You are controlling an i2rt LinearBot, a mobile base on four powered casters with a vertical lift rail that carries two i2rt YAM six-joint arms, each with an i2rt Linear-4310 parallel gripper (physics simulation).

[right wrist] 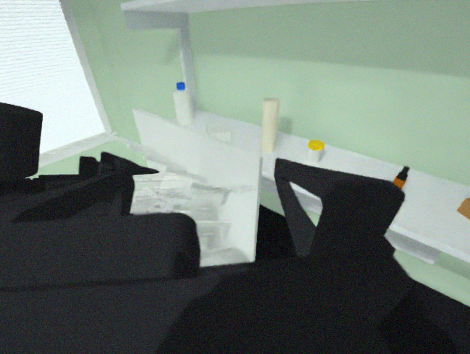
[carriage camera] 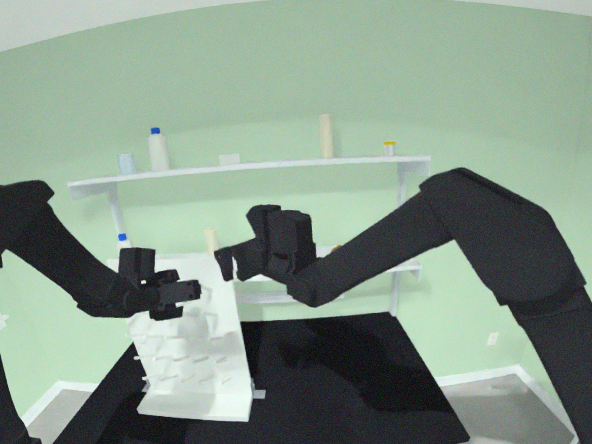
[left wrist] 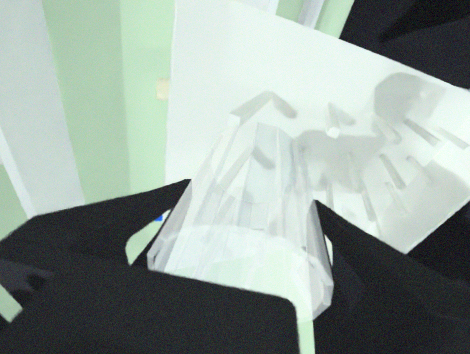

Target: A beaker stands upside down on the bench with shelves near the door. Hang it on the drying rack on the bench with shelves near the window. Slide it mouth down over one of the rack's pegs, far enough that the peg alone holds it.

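Places are measured from the left arm's base along level axes (x ahead, y left, z up), in millimetres.
Pixels of known places: left gripper, fingertip midpoint: [right wrist: 154, 193] [left wrist: 249, 197]; right gripper, fingertip midpoint: [right wrist: 204, 171] [carriage camera: 233, 247].
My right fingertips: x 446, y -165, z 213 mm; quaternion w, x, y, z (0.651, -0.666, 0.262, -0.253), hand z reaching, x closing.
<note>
Ahead of a thing's pixels: the offset from my right fingertips to its top centre. "spot": to the spot under its first point. Level surfaces: height alone.
A clear beaker @(84 mm down, 28 mm ahead, 185 mm left) [left wrist: 250, 225] lies between the fingers of my left gripper [carriage camera: 181, 295] [left wrist: 249, 197], which is shut on it. One end of it points at the drying rack [carriage camera: 185, 407] [left wrist: 210, 45] [right wrist: 240, 235], a white board with rows of pegs. In the left wrist view, a peg shows through the glass; I cannot tell whether it is inside the beaker. Another peg @(spot: 144 mm down, 91 mm ahead, 159 mm left) [left wrist: 235, 120] sticks out near the beaker's far end. In the carriage camera, the beaker is hard to make out at the rack's upper part. My right gripper [carriage camera: 234, 265] [right wrist: 204, 171] is open and empty, right of the rack's top.
The rack stands on the black bench top @(742 mm down) [carriage camera: 320, 360]. Behind it, an upper shelf [carriage camera: 280, 164] bears a blue-capped bottle @(spot: 247 mm up, 460 mm ahead, 419 mm left) [carriage camera: 159, 152] and a tall beige cylinder @(spot: 261 mm up, 540 mm ahead, 266 mm right) [carriage camera: 326, 136]. A lower shelf @(285 mm down) [right wrist: 425, 210] bears a yellow-lidded jar @(spot: 239 mm down, 533 mm ahead, 105 mm left) [right wrist: 315, 150] and an orange and black bottle @(spot: 226 mm down, 500 mm ahead, 132 mm right) [right wrist: 400, 180].
</note>
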